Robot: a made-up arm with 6 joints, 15 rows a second.
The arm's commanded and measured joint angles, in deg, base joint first. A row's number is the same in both.
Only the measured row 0 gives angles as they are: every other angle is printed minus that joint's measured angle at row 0.
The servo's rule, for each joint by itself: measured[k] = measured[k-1] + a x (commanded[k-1-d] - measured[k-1]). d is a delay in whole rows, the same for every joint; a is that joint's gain. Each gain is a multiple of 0.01, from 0.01 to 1. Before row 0 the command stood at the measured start. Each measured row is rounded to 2 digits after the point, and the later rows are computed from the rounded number. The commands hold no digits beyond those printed.
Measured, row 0:
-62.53, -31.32, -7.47, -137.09, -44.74, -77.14
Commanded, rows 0 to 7:
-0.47, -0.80, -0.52, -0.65, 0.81, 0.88
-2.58, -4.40, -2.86, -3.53, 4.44, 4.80
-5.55, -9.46, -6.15, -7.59, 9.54, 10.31
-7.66, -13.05, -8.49, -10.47, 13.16, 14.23
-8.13, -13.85, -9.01, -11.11, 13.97, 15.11
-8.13, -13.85, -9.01, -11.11, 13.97, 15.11
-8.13, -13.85, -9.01, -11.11, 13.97, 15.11
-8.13, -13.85, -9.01, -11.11, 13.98, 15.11
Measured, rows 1 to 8:
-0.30, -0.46, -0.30, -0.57, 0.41, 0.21
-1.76, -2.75, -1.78, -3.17, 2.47, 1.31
-4.19, -6.64, -4.31, -7.06, 6.08, 3.47
-6.41, -10.36, -6.73, -10.06, 9.69, 6.05
-7.51, -12.38, -8.05, -10.98, 11.87, 8.22
-7.91, -13.23, -8.61, -11.09, 12.94, 9.87
-8.05, -13.59, -8.84, -11.11, 13.47, 11.13
-8.10, -13.74, -8.94, -11.11, 13.73, 12.09
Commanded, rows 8 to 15:
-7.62, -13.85, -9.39, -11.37, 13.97, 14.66
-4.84, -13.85, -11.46, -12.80, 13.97, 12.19
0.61, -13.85, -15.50, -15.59, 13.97, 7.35
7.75, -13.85, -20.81, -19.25, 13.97, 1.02
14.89, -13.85, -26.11, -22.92, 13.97, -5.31
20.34, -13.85, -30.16, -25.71, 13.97, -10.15
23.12, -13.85, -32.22, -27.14, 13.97, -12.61
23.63, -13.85, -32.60, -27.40, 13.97, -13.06
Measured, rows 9 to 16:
-7.79, -13.80, -9.20, -11.34, 13.85, 12.71
-5.90, -13.83, -10.51, -12.62, 13.91, 12.59
-1.73, -13.84, -13.40, -15.23, 13.94, 11.33
4.34, -13.85, -17.70, -18.77, 13.96, 8.86
11.09, -13.85, -22.58, -22.42, 13.97, 5.46
17.01, -13.85, -26.98, -25.32, 13.97, 1.71
20.92, -13.85, -30.02, -26.92, 13.97, -1.73
22.65, -13.85, -31.52, -27.34, 13.97, -4.45

